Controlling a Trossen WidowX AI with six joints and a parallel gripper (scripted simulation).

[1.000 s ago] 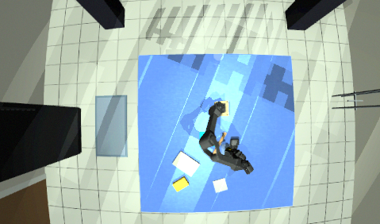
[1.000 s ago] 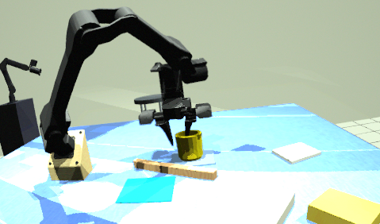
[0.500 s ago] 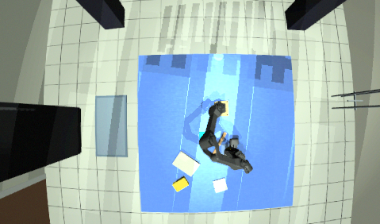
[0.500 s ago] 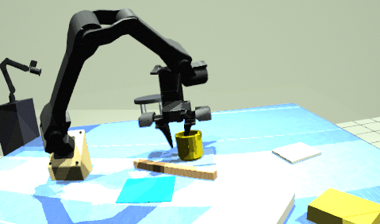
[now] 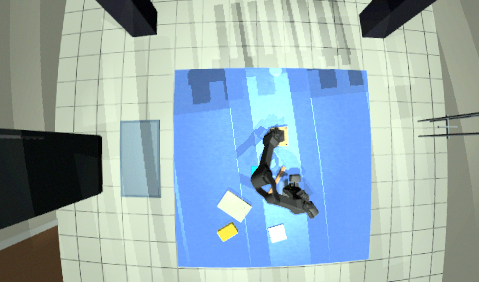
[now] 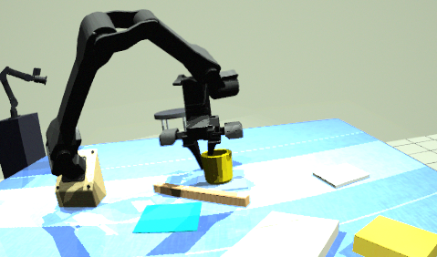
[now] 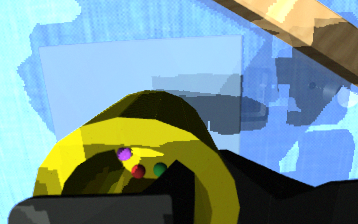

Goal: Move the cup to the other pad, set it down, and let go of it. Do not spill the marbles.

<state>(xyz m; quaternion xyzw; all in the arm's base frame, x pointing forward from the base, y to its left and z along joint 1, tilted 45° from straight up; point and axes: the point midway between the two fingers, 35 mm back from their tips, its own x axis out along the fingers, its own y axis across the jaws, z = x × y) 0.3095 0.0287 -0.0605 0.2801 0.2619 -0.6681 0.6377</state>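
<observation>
Now: the pale blue pad 30 mm ahead of my gripper tip and 40 mm below it. Also, from my gripper tip: wooden bar (20 mm behind, 90 mm to the right, 30 mm below); then yellow cup (20 mm ahead); then bright cyan pad (70 mm behind, 170 mm to the right, 40 mm below).
</observation>
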